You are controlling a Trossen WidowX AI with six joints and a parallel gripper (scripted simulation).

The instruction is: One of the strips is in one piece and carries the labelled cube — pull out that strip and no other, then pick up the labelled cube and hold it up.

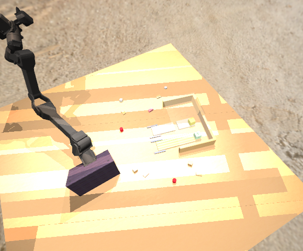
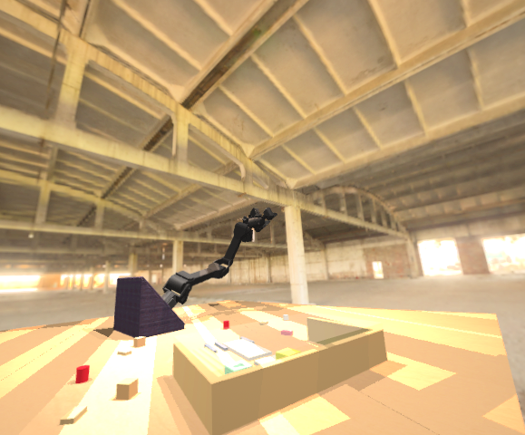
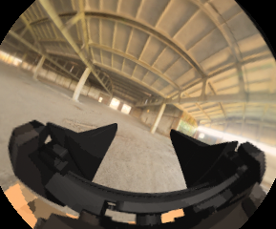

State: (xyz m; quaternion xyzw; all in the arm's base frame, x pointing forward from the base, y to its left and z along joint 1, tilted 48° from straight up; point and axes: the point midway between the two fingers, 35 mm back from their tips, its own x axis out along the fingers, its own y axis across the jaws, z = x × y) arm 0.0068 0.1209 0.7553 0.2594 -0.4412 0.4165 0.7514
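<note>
The grey strip lies 38 cm ahead of my gripper tip, 70 cm to the right of it and 48 cm below it.
</note>
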